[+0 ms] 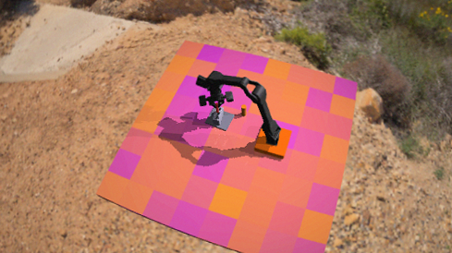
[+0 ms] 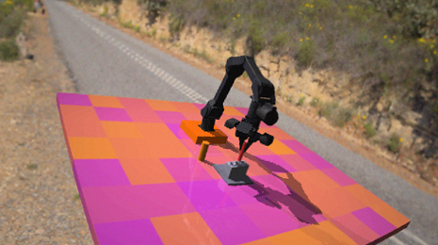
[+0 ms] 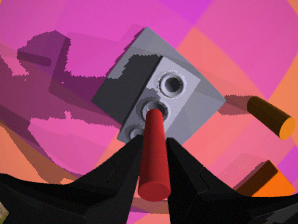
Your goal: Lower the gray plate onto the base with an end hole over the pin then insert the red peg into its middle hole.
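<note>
My gripper tip is 70 mm above the gray plate. Also, from my gripper tip: orange post (140 mm behind, 70 mm to the right, 70 mm below); then red peg (right at my gripper tip); then gray base (110 mm below, 20 mm to the left, 10 mm behind).
</note>
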